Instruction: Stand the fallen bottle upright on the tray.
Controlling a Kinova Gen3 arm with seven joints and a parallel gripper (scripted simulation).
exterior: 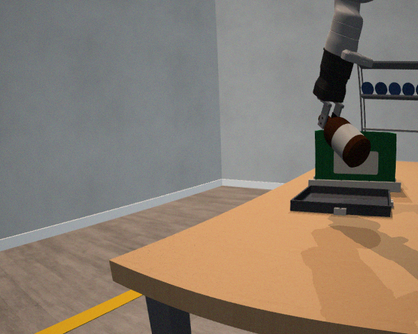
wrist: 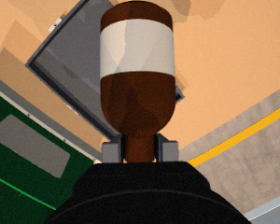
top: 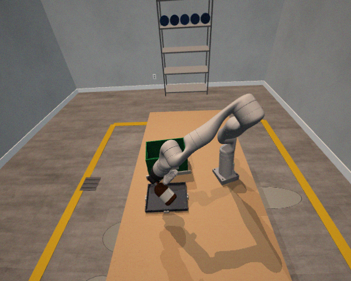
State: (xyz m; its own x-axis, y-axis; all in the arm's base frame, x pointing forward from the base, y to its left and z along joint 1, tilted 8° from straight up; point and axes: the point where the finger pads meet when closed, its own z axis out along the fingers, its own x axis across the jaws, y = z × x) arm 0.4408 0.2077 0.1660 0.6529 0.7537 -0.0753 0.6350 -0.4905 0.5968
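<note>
Right now my hand is 3 cm to the right of the brown bottle, 3 cm past it and 3 cm above it. From my hand the other things lie so: green crate: 31 cm to the right, 12 cm below, 5 cm behind; then dark tray: 19 cm below, 4 cm to the right, 4 cm behind.
</note>
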